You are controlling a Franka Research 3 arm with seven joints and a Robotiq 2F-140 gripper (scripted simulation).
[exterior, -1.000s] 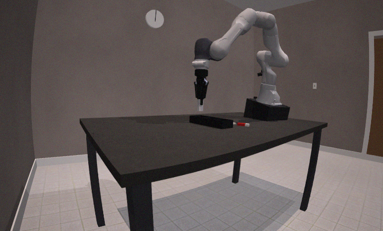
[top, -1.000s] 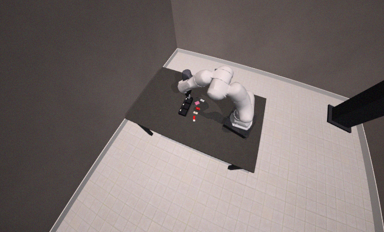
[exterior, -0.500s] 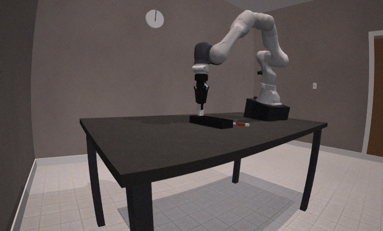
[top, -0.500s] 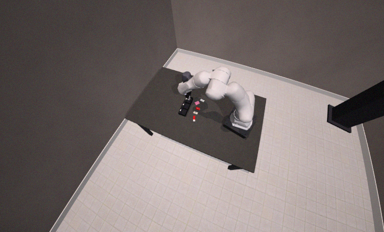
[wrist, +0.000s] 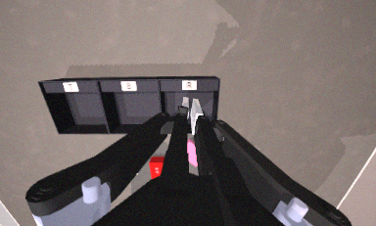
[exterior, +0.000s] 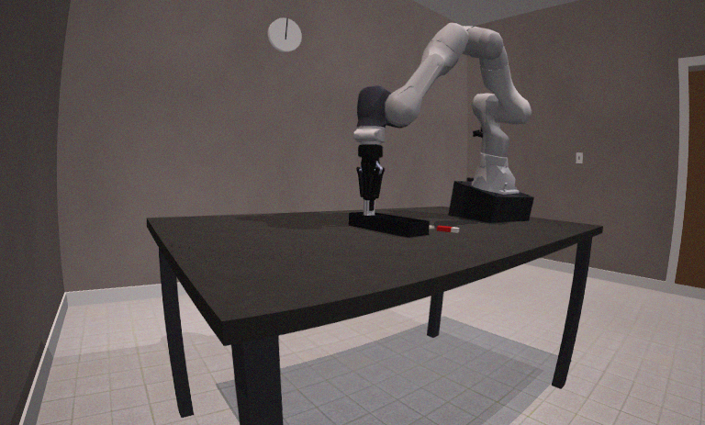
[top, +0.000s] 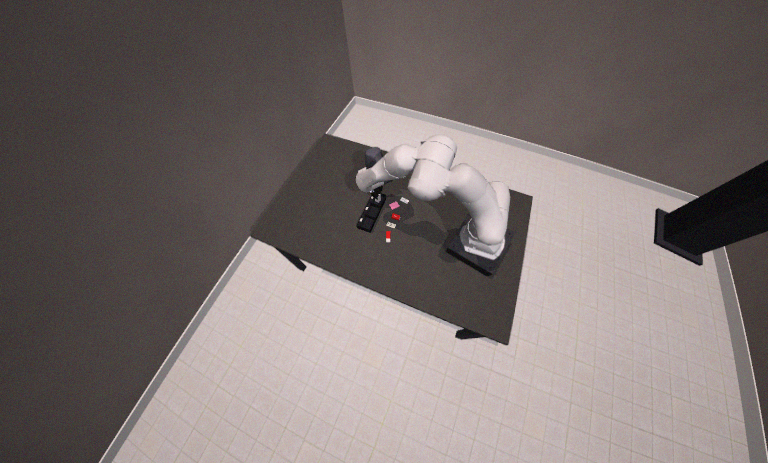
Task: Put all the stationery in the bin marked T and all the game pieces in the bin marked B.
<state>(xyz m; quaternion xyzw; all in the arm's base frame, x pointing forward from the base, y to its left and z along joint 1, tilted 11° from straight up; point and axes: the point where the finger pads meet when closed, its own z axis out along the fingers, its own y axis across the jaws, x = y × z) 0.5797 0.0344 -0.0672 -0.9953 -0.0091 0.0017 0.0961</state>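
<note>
Now: the black bin row 80 mm to the left of my hand, 30 mm below it and 10 mm behind it. Round my hand: red-and-white eraser 180 mm behind, 170 mm to the left, 40 mm below; pink block 100 mm behind, 40 mm below, 30 mm to the right.
</note>
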